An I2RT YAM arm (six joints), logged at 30 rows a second.
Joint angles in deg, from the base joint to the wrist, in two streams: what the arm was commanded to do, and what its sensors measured. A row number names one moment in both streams.
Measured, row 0: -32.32 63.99 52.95 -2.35 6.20 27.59
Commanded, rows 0 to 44: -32.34 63.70 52.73 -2.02 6.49 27.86; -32.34 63.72 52.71 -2.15 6.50 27.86; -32.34 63.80 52.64 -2.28 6.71 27.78; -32.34 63.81 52.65 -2.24 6.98 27.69; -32.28 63.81 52.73 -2.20 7.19 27.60; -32.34 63.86 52.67 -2.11 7.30 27.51; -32.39 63.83 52.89 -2.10 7.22 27.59; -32.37 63.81 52.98 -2.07 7.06 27.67; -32.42 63.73 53.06 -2.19 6.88 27.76; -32.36 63.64 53.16 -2.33 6.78 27.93; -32.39 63.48 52.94 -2.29 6.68 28.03; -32.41 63.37 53.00 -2.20 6.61 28.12; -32.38 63.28 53.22 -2.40 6.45 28.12; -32.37 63.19 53.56 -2.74 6.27 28.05; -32.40 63.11 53.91 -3.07 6.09 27.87; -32.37 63.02 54.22 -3.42 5.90 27.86; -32.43 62.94 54.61 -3.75 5.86 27.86; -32.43 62.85 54.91 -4.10 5.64 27.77; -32.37 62.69 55.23 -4.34 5.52 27.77; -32.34 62.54 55.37 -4.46 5.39 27.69; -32.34 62.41 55.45 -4.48 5.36 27.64; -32.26 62.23 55.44 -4.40 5.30 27.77; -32.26 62.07 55.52 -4.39 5.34 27.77; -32.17 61.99 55.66 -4.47 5.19 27.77; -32.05 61.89 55.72 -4.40 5.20 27.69; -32.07 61.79 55.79 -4.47 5.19 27.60; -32.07 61.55 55.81 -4.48 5.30 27.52; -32.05 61.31 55.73 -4.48 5.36 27.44; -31.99 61.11 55.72 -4.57 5.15 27.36; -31.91 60.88 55.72 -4.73 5.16 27.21; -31.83 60.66 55.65 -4.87 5.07 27.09; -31.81 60.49 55.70 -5.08 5.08 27.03; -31.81 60.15 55.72 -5.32 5.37 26.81; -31.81 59.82 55.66 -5.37 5.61 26.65; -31.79 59.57 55.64 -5.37 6.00 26.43; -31.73 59.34 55.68 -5.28 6.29 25.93; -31.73 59.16 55.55 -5.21 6.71 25.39; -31.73 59.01 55.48 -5.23 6.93 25.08; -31.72 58.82 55.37 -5.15 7.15 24.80; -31.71 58.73 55.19 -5.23 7.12 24.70; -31.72 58.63 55.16 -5.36 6.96 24.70; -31.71 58.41 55.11 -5.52 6.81 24.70; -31.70 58.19 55.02 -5.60 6.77 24.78; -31.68 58.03 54.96 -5.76 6.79 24.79; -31.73 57.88 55.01 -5.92 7.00 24.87
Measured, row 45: -31.75 58.35 55.05 -5.76 6.22 25.23
